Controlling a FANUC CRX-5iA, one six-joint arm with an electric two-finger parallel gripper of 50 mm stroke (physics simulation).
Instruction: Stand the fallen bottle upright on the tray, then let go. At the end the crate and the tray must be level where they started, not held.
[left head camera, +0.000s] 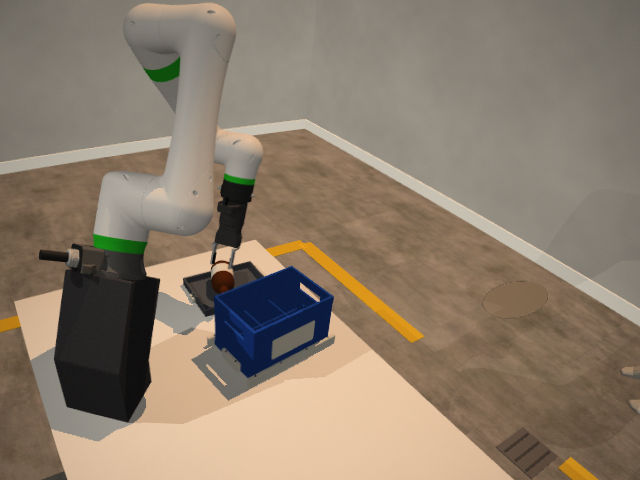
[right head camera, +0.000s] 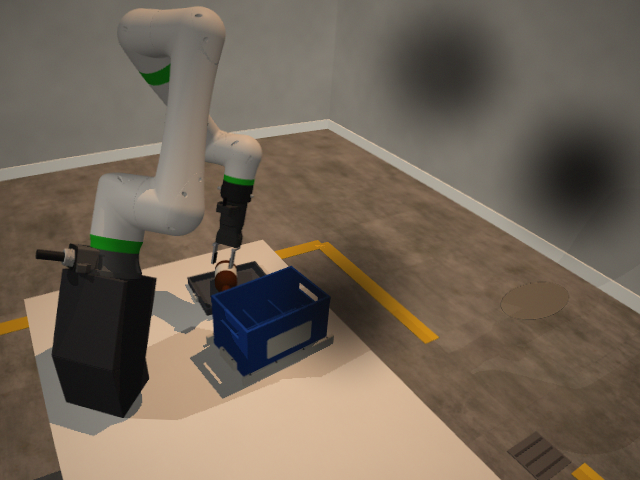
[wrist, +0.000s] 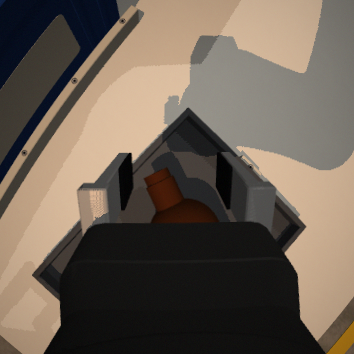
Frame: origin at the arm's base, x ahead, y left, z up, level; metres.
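Where they show: gripper, fingertip midpoint: (left head camera: 221, 265) (right head camera: 221, 265) (wrist: 174, 169); arm's base, origin of the base link: (left head camera: 115, 274) (right head camera: 111, 273).
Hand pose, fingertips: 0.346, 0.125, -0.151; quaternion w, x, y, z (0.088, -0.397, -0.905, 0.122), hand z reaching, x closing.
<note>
Things, the pixels of their top centre, and the offset from my fingertips, as dx, dy, dz.
- brown bottle, middle of its top: (wrist: 193, 251) (left head camera: 222, 272) (right head camera: 225, 272) +0.037, +0.063, -0.073
- dark tray, middle of its top: (wrist: 172, 254) (left head camera: 229, 283) (right head camera: 232, 283) +0.060, +0.063, -0.127
- blue crate, middle of its top: (left head camera: 274, 296) (right head camera: 271, 296) +0.049, -0.231, +0.023
The brown bottle (left head camera: 222, 280) (right head camera: 225, 279) (wrist: 185, 213) lies on its side in the dark tray (left head camera: 201, 290) (right head camera: 203, 285) (wrist: 188, 114), with a white label band around its body and its neck towards the crate's side in the head views. In the wrist view its neck and shoulder show; the rest is hidden by the gripper body. My gripper (left head camera: 222, 263) (right head camera: 223, 263) (wrist: 174, 169) is open and empty, its fingers pointing down above the bottle, one on each side of it in the wrist view. The blue crate (left head camera: 235, 330) (right head camera: 233, 330) (wrist: 95, 25) stands level beside the tray.
The crate stands close to the tray and hides part of it in both head views. A pale ledge with screws (left head camera: 329, 340) (wrist: 74, 80) runs along the crate's foot. The robot's black base (left head camera: 103, 341) (right head camera: 100, 335) stands on the table at the left.
</note>
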